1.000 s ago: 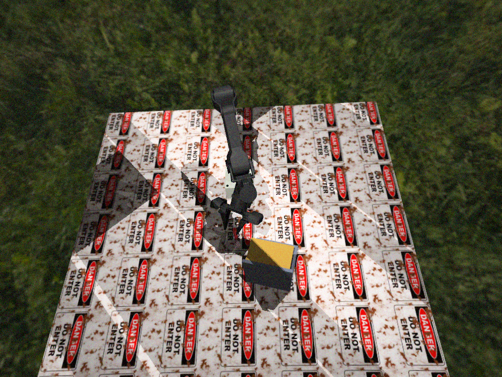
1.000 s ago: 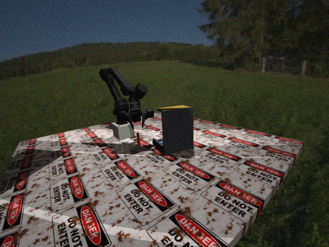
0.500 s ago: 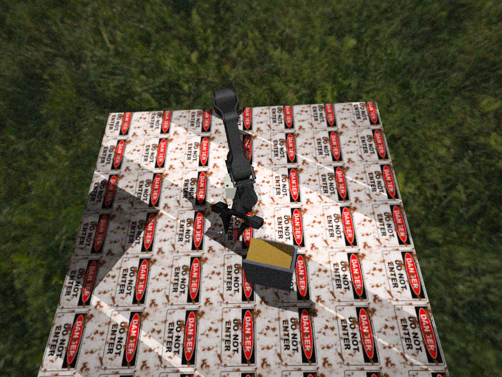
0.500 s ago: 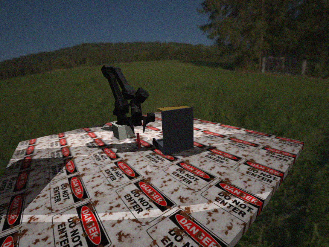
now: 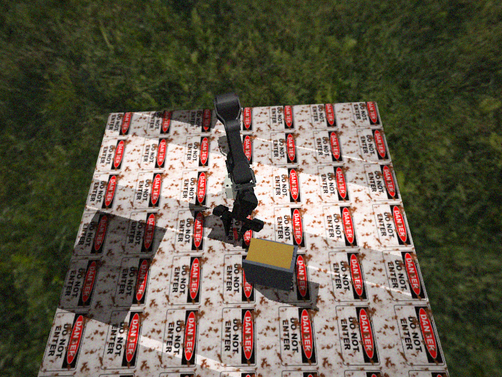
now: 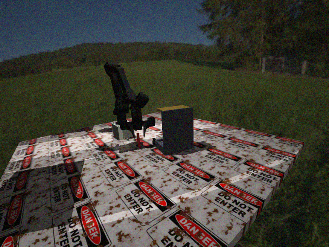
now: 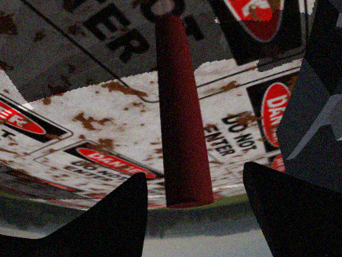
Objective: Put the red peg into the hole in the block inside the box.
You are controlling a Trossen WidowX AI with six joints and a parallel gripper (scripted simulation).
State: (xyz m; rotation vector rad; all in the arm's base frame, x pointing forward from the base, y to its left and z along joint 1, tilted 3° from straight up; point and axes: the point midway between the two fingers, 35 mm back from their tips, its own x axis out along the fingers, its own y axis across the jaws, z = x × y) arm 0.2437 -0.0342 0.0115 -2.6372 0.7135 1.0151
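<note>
The red peg is 30 mm behind my gripper tip, 20 mm below it and 10 mm to the left of it. The rest, counted from my gripper tip: box wall: 170 mm ahead, 110 mm to the left, 40 mm above; yellow roof: 140 mm above, 130 mm ahead, 120 mm to the left.
</note>
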